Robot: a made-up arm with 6 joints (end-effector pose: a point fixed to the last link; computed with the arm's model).
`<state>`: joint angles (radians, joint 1 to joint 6).
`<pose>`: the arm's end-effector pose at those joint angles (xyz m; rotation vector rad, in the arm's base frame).
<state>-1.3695 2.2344 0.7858 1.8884 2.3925 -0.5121</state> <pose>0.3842 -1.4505 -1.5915 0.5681 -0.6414 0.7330</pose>
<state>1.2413 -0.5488 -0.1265 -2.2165 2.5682 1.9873</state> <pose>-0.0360 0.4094 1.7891 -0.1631 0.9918 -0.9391</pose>
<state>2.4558 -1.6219 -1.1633 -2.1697 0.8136 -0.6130</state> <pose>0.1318 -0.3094 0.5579 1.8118 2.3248 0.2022</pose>
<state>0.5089 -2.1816 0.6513 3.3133 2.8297 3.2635</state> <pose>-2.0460 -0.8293 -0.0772 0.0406 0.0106 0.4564</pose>
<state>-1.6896 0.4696 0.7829 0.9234 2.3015 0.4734</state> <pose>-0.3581 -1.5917 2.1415 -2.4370 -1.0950 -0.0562</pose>
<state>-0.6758 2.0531 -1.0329 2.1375 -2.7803 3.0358</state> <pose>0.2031 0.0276 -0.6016 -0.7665 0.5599 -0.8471</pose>
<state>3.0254 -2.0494 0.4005 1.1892 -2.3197 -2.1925</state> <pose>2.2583 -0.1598 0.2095 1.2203 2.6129 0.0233</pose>
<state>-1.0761 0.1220 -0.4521 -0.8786 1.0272 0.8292</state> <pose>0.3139 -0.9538 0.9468 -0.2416 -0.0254 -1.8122</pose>
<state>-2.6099 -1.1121 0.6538 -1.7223 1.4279 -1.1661</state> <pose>1.0564 0.5729 2.1052 -0.7698 -1.8708 1.3898</pose>
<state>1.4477 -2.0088 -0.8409 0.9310 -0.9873 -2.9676</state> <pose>0.0369 -1.0468 0.8590 2.5796 0.7733 0.6360</pose>
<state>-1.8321 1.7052 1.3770 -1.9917 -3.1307 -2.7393</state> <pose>-0.4997 -2.3064 -0.4432 -1.7711 -1.5395 0.2452</pose>
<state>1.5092 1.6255 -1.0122 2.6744 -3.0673 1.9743</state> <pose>-0.2169 0.4966 -0.3808 0.8948 0.1821 1.5371</pose>
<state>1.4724 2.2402 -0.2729 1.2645 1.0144 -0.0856</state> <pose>0.1176 0.3420 -1.3932 -0.8555 1.5682 2.4360</pose>
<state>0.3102 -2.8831 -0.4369 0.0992 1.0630 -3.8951</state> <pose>-1.0863 -0.6374 -0.3185 0.6279 -0.9301 -2.8455</pose>
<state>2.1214 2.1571 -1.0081 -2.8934 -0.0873 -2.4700</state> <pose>-0.2570 -0.0940 -0.3376 2.0091 -1.1125 -0.6270</pose>
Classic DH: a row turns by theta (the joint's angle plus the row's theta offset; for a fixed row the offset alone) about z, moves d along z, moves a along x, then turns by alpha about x. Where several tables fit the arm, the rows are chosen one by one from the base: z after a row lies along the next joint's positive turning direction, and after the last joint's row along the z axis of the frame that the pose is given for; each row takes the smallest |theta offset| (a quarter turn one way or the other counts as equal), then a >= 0, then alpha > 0; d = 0 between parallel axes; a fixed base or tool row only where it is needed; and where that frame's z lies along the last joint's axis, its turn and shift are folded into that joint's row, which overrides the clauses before.
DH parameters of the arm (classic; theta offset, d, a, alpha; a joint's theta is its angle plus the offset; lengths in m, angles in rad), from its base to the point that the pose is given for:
joint 1: 0 0.3418 0 -1.5708
joint 2: -1.5708 0 1.3983 3.1416
joint 3: 0 0 0 -1.5708
joint 4: 0 -1.1123 0 1.5708
joint 5: 0 0.2767 0 -1.5708
joint 6: 1.5708 0 0 1.5708
tool (fixed): -1.5708 0 0 0

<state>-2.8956 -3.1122 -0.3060 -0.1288 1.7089 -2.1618</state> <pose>0.9804 0.5291 -0.6562 -0.9007 1.1080 0.9751</pose>
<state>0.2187 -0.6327 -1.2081 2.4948 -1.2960 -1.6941</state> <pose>0.1445 0.2583 1.0041 -0.9224 -0.2743 -0.6883</pose>
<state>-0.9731 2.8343 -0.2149 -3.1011 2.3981 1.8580</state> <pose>-0.1573 0.7223 -1.0825 0.7508 -1.2109 -0.2771</pose>
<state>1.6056 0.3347 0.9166 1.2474 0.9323 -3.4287</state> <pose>0.0446 1.2467 2.4930 -1.0142 -1.8416 -2.1989</pose>
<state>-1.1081 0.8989 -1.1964 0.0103 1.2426 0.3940</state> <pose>-0.0066 -0.6066 0.2480 0.1322 0.9369 -0.8495</pose>
